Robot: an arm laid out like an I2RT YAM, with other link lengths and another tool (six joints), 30 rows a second.
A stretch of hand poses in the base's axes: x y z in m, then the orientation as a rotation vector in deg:
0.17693 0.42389 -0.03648 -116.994 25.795 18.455
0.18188 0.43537 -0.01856 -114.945 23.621 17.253
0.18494 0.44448 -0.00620 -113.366 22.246 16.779
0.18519 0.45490 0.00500 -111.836 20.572 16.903
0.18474 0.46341 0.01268 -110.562 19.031 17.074
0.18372 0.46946 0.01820 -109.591 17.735 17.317
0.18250 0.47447 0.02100 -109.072 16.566 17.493
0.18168 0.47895 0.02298 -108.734 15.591 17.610
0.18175 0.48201 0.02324 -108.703 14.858 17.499
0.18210 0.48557 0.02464 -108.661 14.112 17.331
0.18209 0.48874 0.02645 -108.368 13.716 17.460
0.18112 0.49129 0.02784 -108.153 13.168 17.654
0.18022 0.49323 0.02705 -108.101 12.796 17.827
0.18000 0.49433 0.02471 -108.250 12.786 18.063
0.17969 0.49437 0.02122 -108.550 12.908 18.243
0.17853 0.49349 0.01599 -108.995 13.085 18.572
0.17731 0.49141 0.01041 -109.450 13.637 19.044
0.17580 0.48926 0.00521 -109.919 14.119 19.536
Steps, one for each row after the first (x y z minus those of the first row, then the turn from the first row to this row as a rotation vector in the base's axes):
0.00495 0.01148 0.01792 2.381 -1.829 0.478
0.00801 0.02059 0.03028 4.171 -2.794 0.843
0.00826 0.03101 0.04148 6.016 -3.460 1.690
0.00781 0.03952 0.04916 7.582 -4.030 2.537
0.00679 0.04557 0.05468 8.803 -4.436 3.325
0.00557 0.05058 0.05748 9.552 -4.827 4.105
0.00475 0.05506 0.05946 10.078 -5.173 4.767
0.00482 0.05812 0.05972 10.241 -5.577 5.232
0.00517 0.06168 0.06112 10.411 -6.028 5.679
0.00516 0.06485 0.06293 10.778 -6.111 5.951
0.00419 0.06740 0.06432 11.101 -6.212 6.377
0.00329 0.06934 0.06353 11.231 -6.247 6.705
0.00307 0.07044 0.06119 11.103 -6.074 6.846
0.00276 0.07048 0.05770 10.802 -5.881 6.902
0.00160 0.06960 0.05247 10.359 -5.552 7.014
0.00038 0.06752 0.04689 9.846 -4.955 6.924
-0.00113 0.06537 0.04169 9.331 -4.375 6.895

